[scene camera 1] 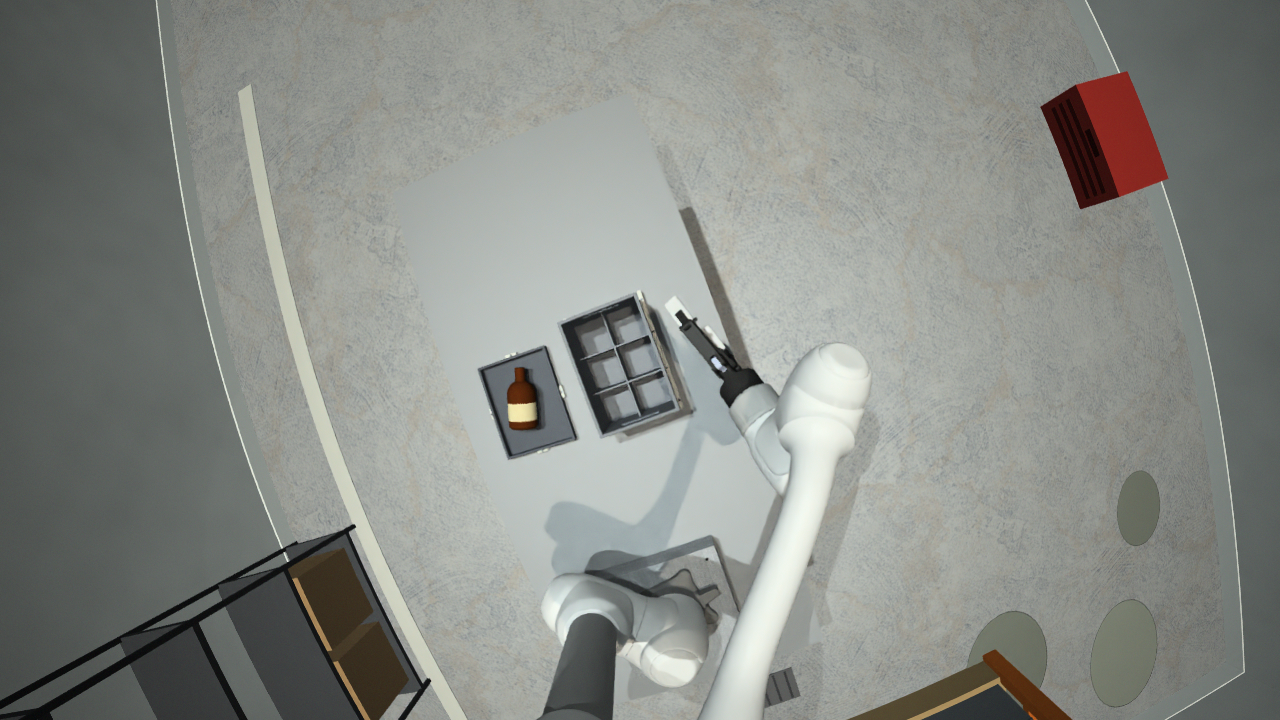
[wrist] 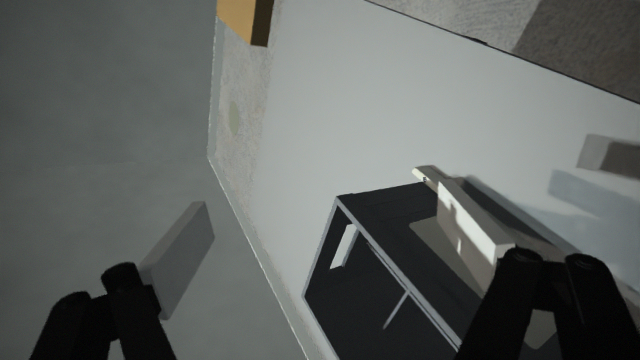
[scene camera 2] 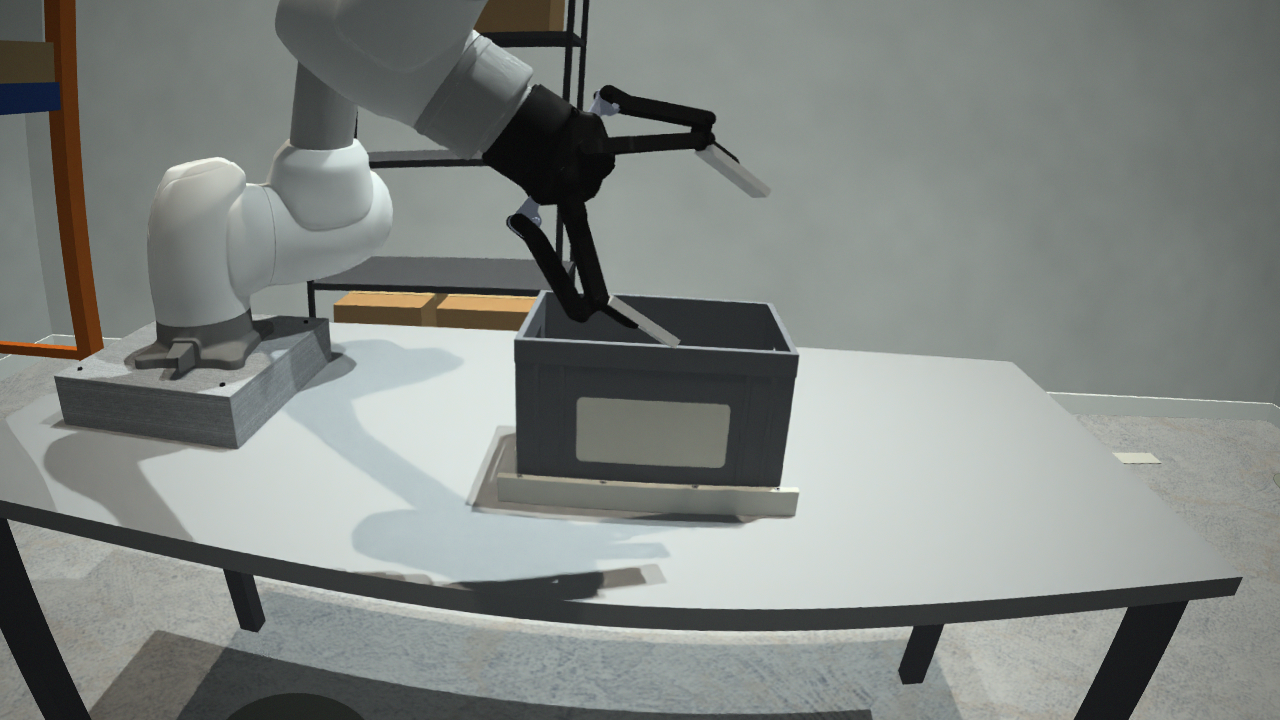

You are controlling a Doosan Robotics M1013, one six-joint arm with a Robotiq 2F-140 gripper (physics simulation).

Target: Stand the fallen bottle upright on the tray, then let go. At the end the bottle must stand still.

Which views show the grey crate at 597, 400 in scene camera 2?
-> Scene camera 1, the wrist view and scene camera 2: all of them.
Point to a grey crate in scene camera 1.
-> At 611, 347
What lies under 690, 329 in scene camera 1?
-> My gripper.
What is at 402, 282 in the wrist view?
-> A grey crate.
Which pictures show my gripper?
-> Scene camera 1, the wrist view and scene camera 2: all of them.
